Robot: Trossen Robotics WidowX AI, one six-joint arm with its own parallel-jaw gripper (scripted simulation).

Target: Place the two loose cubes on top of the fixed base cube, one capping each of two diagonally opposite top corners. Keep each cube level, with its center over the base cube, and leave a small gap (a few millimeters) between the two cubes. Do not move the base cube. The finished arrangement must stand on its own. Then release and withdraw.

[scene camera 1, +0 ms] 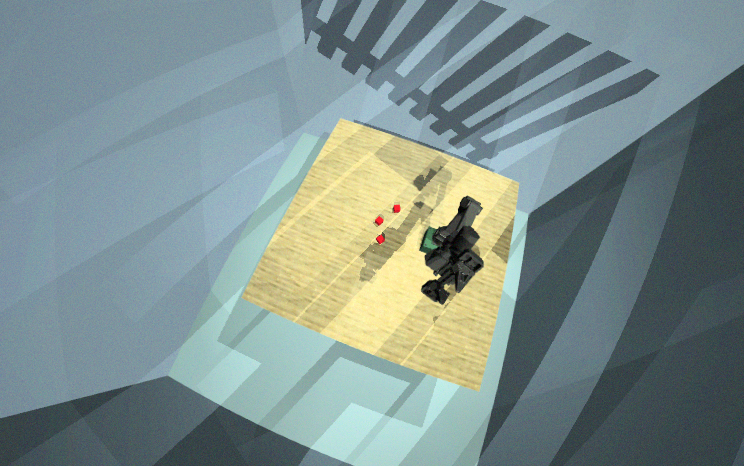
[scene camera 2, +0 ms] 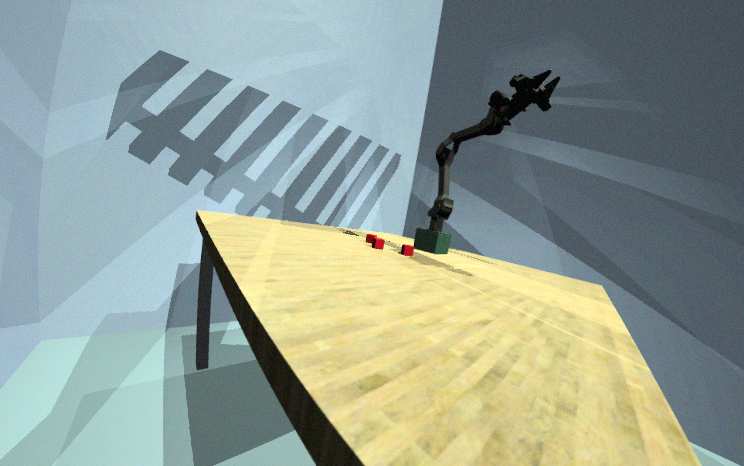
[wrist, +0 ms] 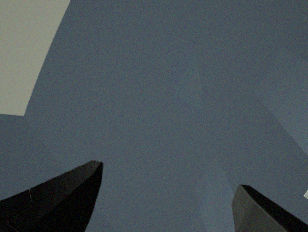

Labels:
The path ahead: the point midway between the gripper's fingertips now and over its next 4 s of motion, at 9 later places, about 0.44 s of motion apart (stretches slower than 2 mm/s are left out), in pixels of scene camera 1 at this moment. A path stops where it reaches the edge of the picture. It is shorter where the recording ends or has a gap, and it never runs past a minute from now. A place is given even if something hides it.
My gripper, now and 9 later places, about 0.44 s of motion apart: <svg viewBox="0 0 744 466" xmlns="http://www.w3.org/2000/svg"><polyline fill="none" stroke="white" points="449,298 396,292 359,272 343,247 343,225 354,210 371,200 389,198 398,199 397,204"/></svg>

